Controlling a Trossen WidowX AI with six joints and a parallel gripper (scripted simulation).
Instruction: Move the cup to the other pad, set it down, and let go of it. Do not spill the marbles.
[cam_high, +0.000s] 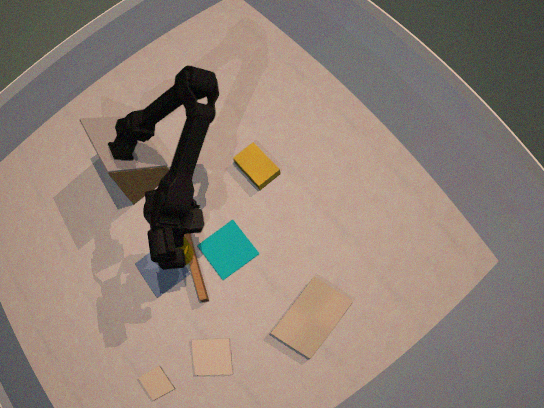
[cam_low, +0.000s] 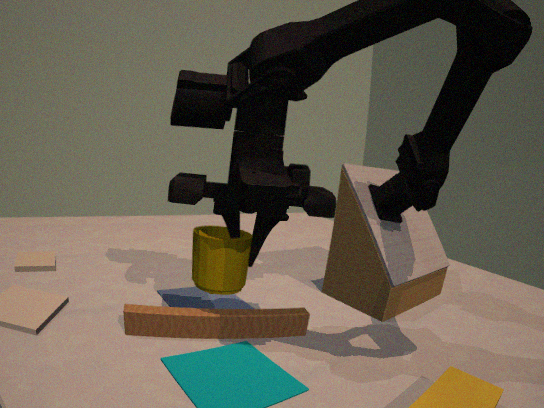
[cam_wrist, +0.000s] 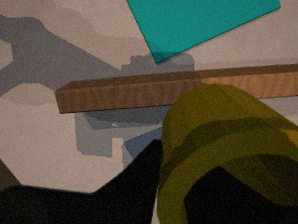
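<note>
Right now my gripper tip is 9 cm above the wooden bar and 3 cm short of it. Round my gripper tip: yellow cup: 2 cm ahead, 1 cm to the right; blue-grey pad: 10 cm below, 9 cm to the right, 1 cm ahead.
</note>
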